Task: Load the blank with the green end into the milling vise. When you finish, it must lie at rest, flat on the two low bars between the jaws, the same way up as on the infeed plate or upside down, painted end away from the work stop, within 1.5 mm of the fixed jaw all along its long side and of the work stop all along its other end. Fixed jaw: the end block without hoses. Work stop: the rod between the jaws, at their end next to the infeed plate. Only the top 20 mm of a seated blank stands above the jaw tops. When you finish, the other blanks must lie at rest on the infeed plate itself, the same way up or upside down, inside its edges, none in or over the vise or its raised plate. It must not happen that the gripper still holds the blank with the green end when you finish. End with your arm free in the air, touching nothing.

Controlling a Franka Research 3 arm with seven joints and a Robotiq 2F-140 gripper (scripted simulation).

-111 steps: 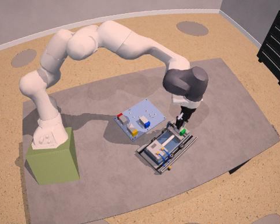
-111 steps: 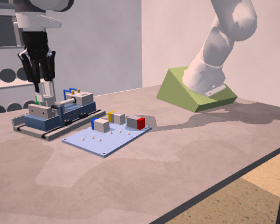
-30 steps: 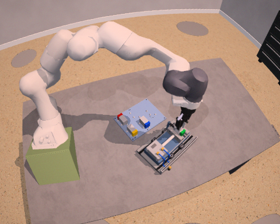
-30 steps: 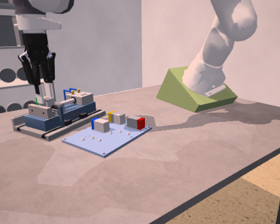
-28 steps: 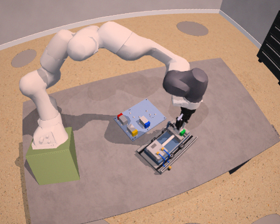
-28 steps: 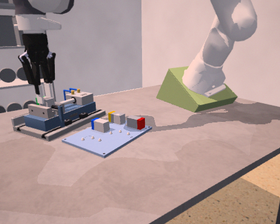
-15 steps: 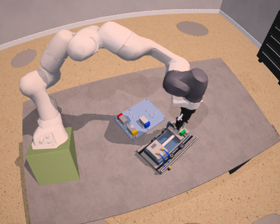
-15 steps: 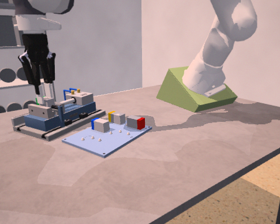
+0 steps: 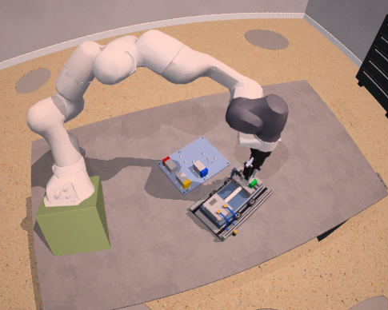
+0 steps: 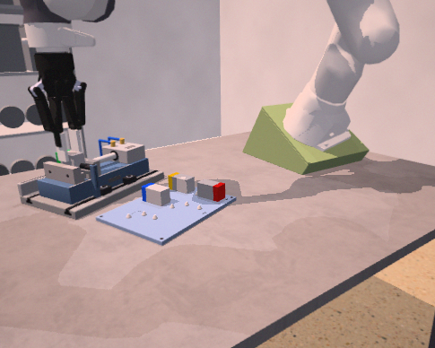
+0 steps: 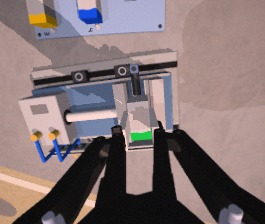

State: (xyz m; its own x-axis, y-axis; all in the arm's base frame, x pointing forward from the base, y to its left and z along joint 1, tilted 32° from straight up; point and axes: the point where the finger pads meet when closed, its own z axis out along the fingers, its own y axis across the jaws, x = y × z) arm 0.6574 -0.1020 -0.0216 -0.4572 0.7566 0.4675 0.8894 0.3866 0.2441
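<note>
Right now the green-ended blank is 4 cm below my hand. Also, from my hand: blue-ended blank (15 cm behind, 14 cm to the left, 11 cm below); then fixed jaw (2 cm ahead, 2 cm to the left, 6 cm below); then black work stop rod (2 cm behind, 4 cm to the left, 4 cm below).
</note>
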